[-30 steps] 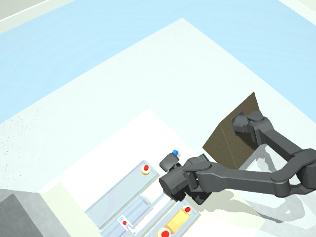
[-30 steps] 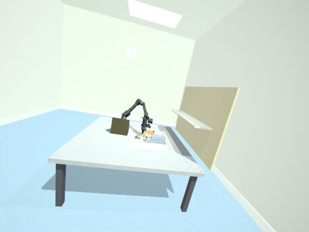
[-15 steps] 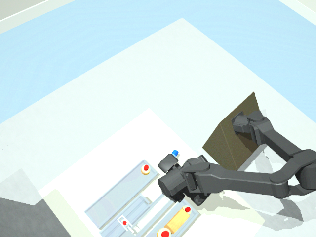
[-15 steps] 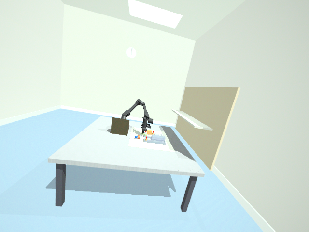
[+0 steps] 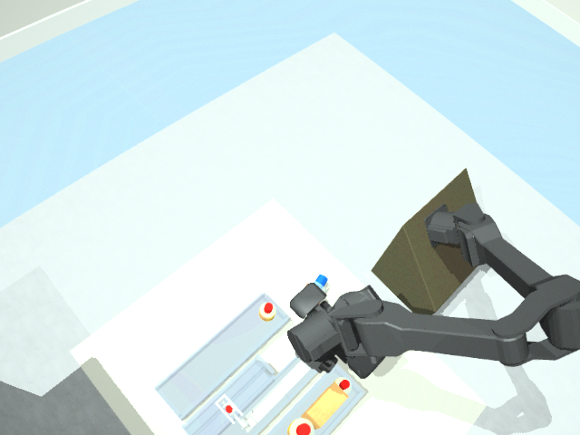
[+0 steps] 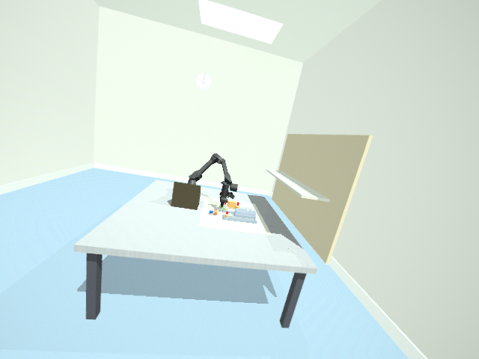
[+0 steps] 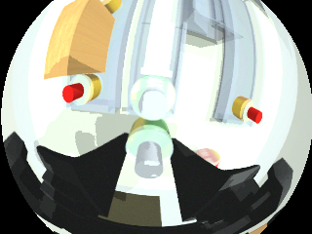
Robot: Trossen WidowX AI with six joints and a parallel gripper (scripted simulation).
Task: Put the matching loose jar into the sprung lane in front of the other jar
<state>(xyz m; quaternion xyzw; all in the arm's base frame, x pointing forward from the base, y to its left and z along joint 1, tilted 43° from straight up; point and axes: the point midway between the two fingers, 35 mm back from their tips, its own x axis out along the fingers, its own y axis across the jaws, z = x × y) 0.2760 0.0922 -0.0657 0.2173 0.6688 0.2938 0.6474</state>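
The tan block is 90 mm to the left of my gripper tip, 90 mm ahead of it and 10 mm below it.
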